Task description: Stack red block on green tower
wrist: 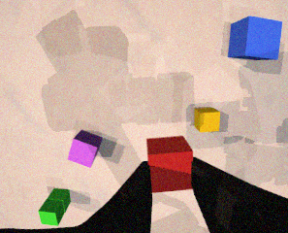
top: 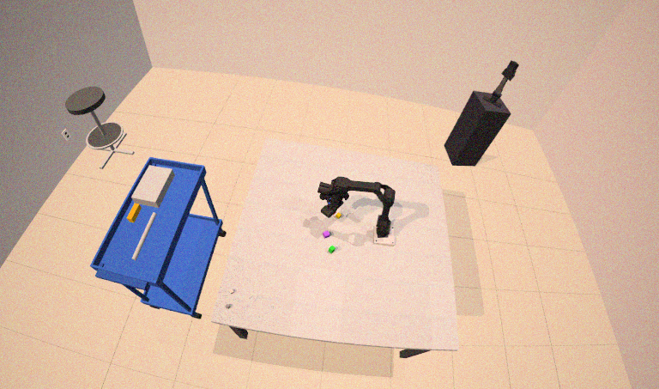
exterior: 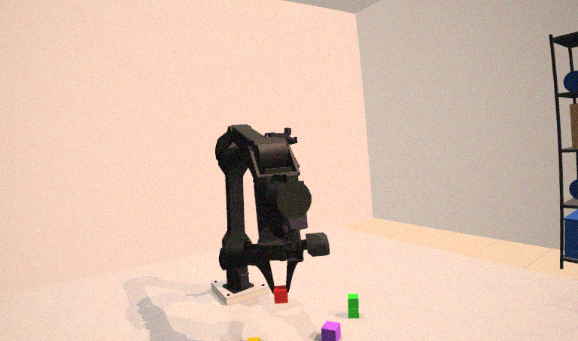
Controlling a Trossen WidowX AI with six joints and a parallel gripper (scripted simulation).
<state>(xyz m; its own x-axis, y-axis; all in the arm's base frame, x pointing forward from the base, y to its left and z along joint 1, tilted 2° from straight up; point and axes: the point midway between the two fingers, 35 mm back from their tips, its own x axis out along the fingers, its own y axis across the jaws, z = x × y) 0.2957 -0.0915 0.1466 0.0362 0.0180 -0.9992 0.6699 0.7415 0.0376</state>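
Right now my gripper tip is 110 mm above the purple cube, 90 mm to the right of it and 30 mm short of it. Round my gripper tip: yellow cube: 110 mm below, 50 mm behind, 40 mm to the right; blue cube: 140 mm to the right, 100 mm below, 20 mm behind; red block: right at my gripper tip.
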